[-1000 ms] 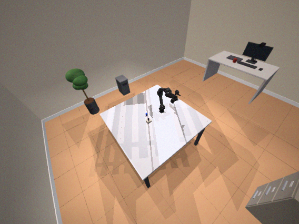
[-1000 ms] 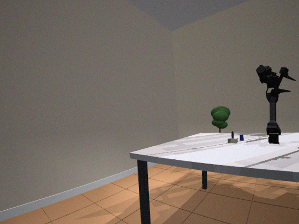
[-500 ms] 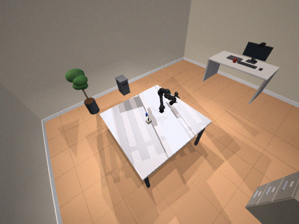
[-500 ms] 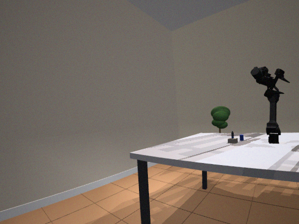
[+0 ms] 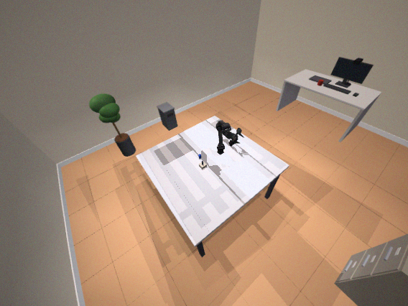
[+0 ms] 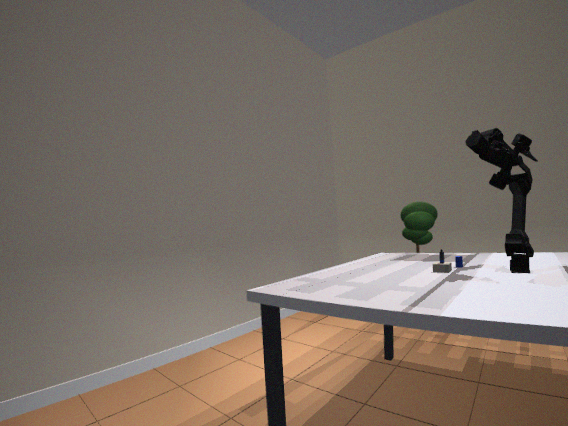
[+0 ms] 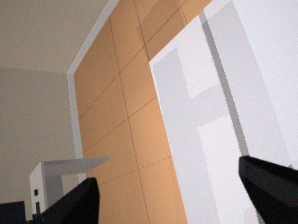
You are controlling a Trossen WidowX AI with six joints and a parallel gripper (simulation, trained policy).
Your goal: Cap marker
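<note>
Now: gripper tip 36 cm to the left of the blue cap, 34 cm above it and 29 cm short of it. The rest, counted from my gripper tip: holder block 34 cm below, 34 cm ahead, 24 cm to the right.
</note>
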